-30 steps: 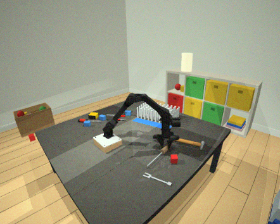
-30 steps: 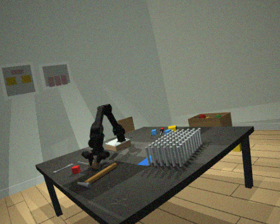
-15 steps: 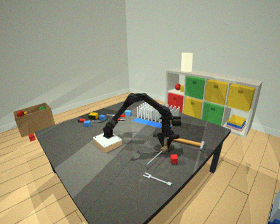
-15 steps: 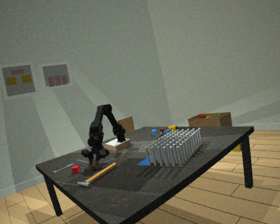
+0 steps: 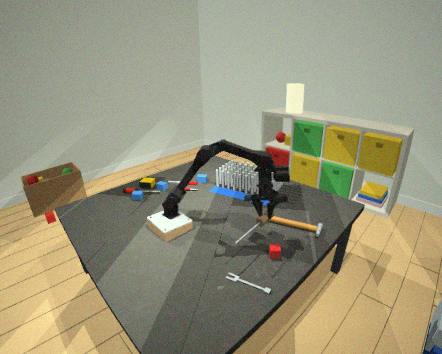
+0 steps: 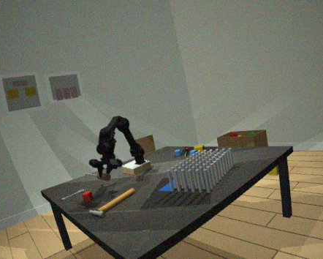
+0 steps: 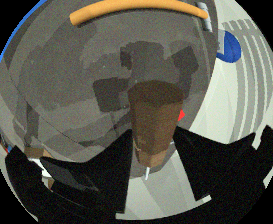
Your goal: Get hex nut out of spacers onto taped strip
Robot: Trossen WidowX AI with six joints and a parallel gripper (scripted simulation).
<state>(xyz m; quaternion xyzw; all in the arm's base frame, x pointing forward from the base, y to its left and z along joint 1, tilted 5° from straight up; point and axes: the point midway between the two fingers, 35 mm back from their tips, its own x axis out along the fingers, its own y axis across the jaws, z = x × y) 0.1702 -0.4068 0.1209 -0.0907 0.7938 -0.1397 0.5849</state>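
My gripper tip is now 330 mm to the right of the blue taped strip, 280 mm short of it and 110 mm above it. Round my gripper tip: hook tool (110 mm behind); then red cube (90 mm to the right, 90 mm below, 70 mm behind); then grey forked tool (260 mm behind, 110 mm below, 90 mm to the right).
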